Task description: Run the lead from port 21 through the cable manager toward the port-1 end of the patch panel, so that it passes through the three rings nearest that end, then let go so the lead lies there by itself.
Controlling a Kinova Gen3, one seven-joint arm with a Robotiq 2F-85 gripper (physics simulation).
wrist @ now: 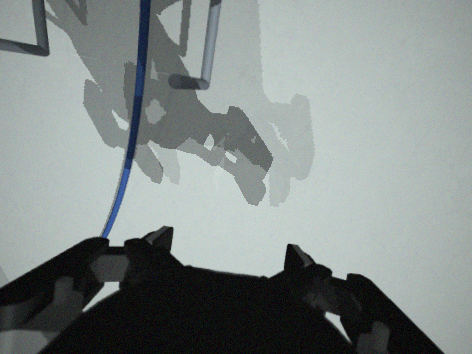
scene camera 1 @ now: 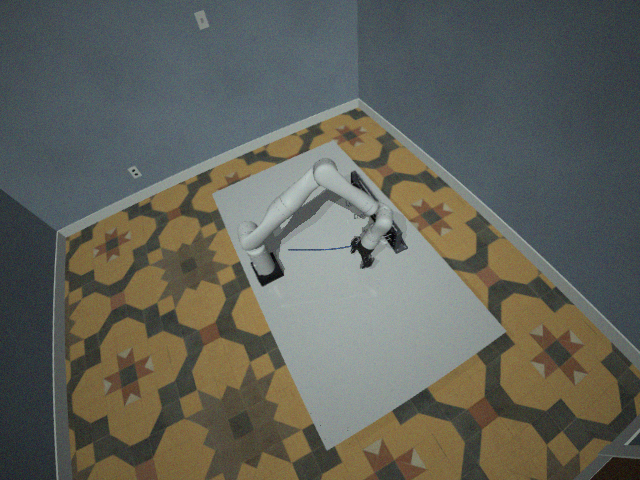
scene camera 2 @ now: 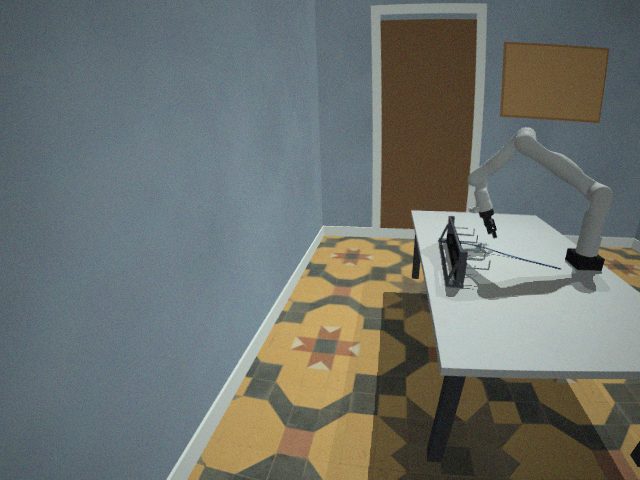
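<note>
The blue lead (scene camera 1: 315, 249) (scene camera 2: 527, 259) (wrist: 120, 190) runs from the patch panel (scene camera 1: 397, 240) (scene camera 2: 456, 253) out over the table toward the robot base. In the wrist view it comes down from the top edge between two grey ring bars (wrist: 41, 25) (wrist: 210, 45), curves left and goes out of sight behind the left finger. My gripper (scene camera 1: 359, 256) (scene camera 2: 494, 235) (wrist: 228, 248) is open, with nothing between its fingers. It hangs above the table, in front of the panel. Port numbers cannot be read, and the arm hides part of the panel in scene camera 1's view.
Thin grey rings (scene camera 2: 489, 265) stick out from the panel's front, on the robot's side. The robot base (scene camera 1: 267, 273) (scene camera 2: 584, 259) stands at the opposite edge of the white table (scene camera 1: 392, 330) (scene camera 2: 522, 335). Arm shadows fall across the table top.
</note>
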